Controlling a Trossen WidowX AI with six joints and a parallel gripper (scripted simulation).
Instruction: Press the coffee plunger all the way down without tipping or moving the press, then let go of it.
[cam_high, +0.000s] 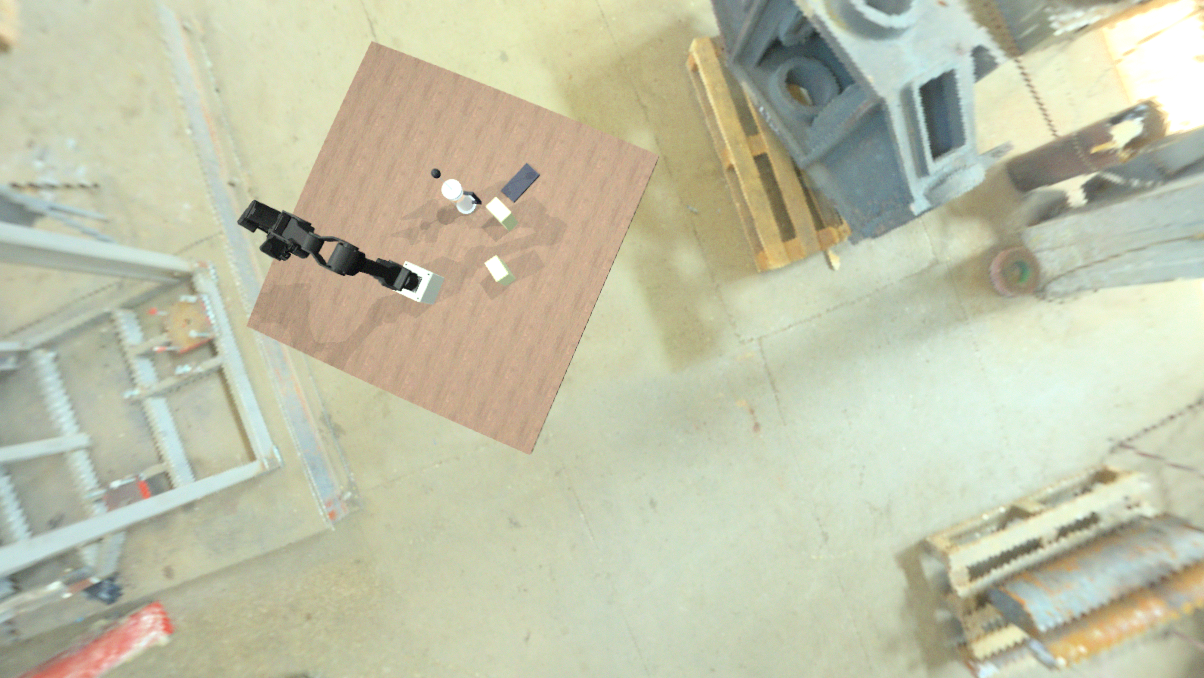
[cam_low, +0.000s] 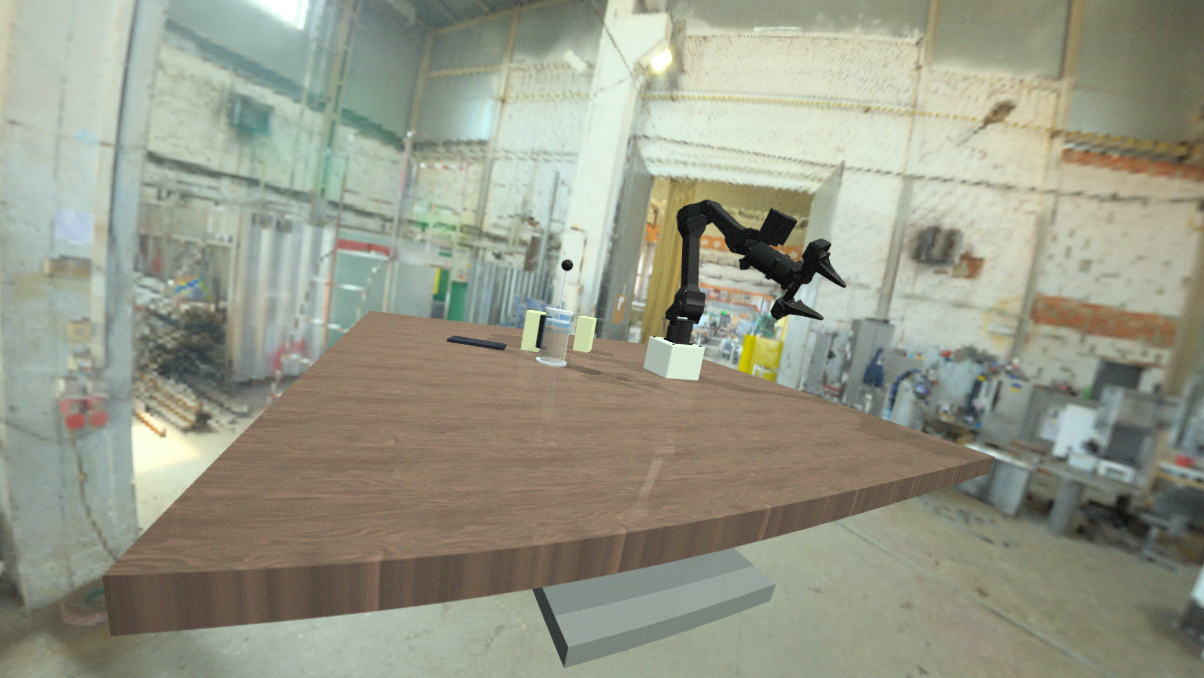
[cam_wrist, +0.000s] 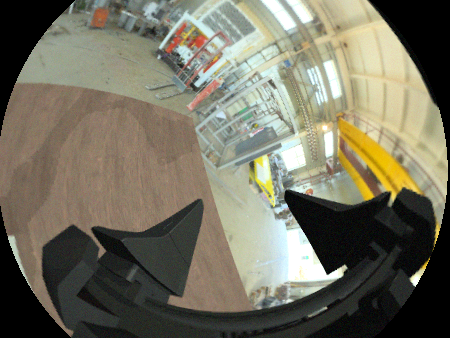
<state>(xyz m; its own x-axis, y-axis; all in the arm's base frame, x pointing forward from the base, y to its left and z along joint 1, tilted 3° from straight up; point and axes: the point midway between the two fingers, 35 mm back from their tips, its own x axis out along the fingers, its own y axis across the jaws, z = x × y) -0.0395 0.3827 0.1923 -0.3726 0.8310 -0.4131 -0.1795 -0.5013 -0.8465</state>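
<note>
My gripper tip is now 42 cm short of the coffee press, 46 cm to the left of it and 14 cm above it. Also, from my gripper tip: dark flat slab 57 cm ahead, 61 cm to the right, 26 cm below.
</note>
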